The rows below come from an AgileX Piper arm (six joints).
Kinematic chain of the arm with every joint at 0, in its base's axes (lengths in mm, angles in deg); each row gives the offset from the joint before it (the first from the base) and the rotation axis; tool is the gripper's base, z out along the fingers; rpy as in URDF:
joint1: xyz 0 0 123 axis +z
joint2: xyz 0 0 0 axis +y
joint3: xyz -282.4 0 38.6 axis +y
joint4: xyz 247.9 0 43.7 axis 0.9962 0 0.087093
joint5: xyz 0 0 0 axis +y
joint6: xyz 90.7 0 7.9 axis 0.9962 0 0.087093
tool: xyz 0 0 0 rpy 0 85 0
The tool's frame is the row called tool.
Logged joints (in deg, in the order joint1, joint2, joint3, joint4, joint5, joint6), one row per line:
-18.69 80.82 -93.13 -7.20 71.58 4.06
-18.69 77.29 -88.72 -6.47 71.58 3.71
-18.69 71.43 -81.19 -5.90 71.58 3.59
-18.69 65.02 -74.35 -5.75 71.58 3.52
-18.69 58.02 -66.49 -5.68 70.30 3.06
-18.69 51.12 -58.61 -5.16 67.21 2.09
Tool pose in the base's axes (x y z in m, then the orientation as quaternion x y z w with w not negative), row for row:
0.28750 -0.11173 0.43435 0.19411 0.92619 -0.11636 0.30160
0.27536 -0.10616 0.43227 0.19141 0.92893 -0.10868 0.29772
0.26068 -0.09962 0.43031 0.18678 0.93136 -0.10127 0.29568
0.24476 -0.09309 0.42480 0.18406 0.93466 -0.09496 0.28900
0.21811 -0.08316 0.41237 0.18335 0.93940 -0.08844 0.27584
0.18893 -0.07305 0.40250 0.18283 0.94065 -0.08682 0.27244
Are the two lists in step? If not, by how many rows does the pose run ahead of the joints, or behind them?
The pose runs 2 rows behind the joints: the pose in row i belongs to the joints in row i - 2.
